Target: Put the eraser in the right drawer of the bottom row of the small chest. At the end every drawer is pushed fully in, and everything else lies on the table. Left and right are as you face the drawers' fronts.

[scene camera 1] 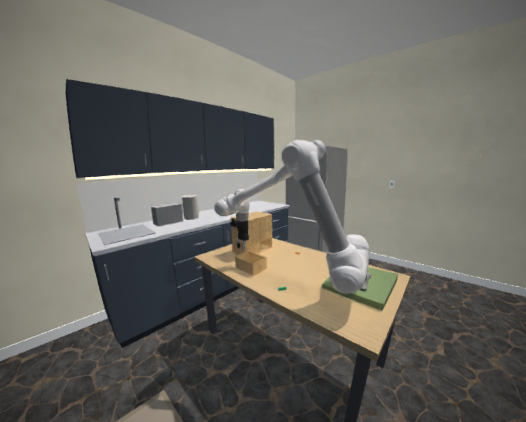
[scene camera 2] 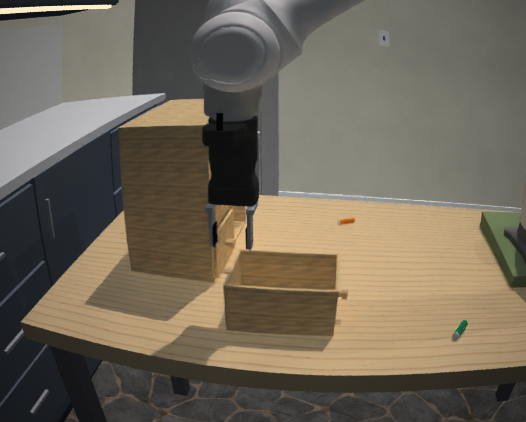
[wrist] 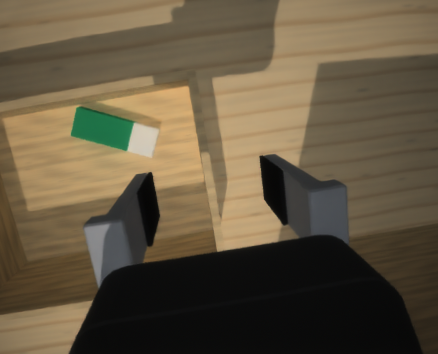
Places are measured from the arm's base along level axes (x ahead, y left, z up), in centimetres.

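Pixels of known places: gripper, between the fingertips: (scene camera 1: 241, 248) (scene camera 2: 231, 245) (wrist: 209, 186).
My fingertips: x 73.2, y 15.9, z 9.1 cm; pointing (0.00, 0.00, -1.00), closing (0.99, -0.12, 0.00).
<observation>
Behind a point stands the place of what it marks.
The eraser (wrist: 115, 131) {z -2.3, x 67.2, y 19.2 cm}, green with a white end, lies flat inside a loose wooden drawer box (scene camera 1: 244, 265) {z 1.1, x 64.7, y 22.5 cm} (scene camera 2: 280, 312) {z 0.6, x 65.4, y 22.4 cm} (wrist: 199, 125) {z 4.9, x 73.6, y 18.4 cm}. The box stands upright on the table before the small chest (scene camera 1: 265, 231) (scene camera 2: 165, 200), its knob facing away from the chest. The bottom row's left drawer front shows on the chest; the right side there looks like an opening, partly hidden behind the gripper. My gripper (scene camera 1: 241, 246) {z 9.1, x 73.2, y 15.9 cm} (scene camera 2: 232, 245) {z 9.1, x 73.2, y 15.9 cm} (wrist: 209, 186) {z 9.1, x 73.2, y 15.9 cm} is open and empty, pointing down above the box's chest-side end. In the wrist view the eraser lies beyond the left finger, not between the fingers.
An orange pen-like piece (scene camera 1: 297, 253) {z -3.5, x 49.2, y -24.2 cm} (scene camera 2: 346, 221) {z -3.3, x 49.7, y -24.0 cm} lies on the table (scene camera 1: 310, 270) {z -3.9, x 28.9, y -4.3 cm} (scene camera 2: 400, 250) {z -3.9, x 38.5, y -8.8 cm} behind the box. A green one (scene camera 1: 282, 288) {z -2.9, x 32.7, y 26.2 cm} (scene camera 2: 460, 330) {z -2.6, x 33.5, y 27.1 cm} lies nearer the front edge. The arm's base stands on a green block (scene camera 1: 382, 287) {z 0.7, x -16.5, y 1.3 cm} (scene camera 2: 500, 240) {z -0.3, x 11.5, y -4.8 cm}.
</observation>
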